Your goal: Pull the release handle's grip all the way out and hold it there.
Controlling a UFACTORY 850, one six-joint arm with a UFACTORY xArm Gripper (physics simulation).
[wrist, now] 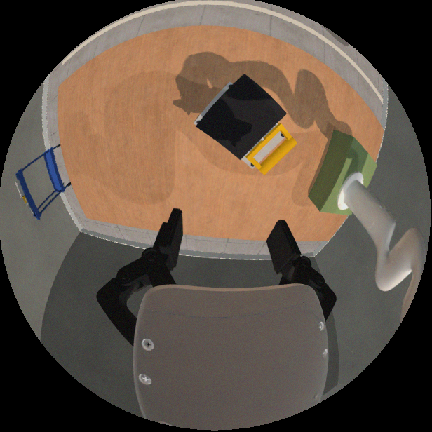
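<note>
The release handle's yellow grip (281, 157) is a rectangular loop at the lower right side of a black box (242, 117), right of the middle in the wrist view. The box sits on a light grey base plate (248, 162) on the wooden table top, turned at a slant. The grip lies close against the box's side. My gripper (229, 226) is open, with its black fingers wide apart and nothing between them. It is apart from the grip, which shows beyond the fingertips, towards the right finger's side. Dark shadows fall over the box and the table.
A green block (332, 172) stands on the right of the table, with the pale arm (372, 212) rising from it. The wooden table top (125, 165) has a grey tiled border (200, 246). A blue frame (54, 170) stands beyond the left edge.
</note>
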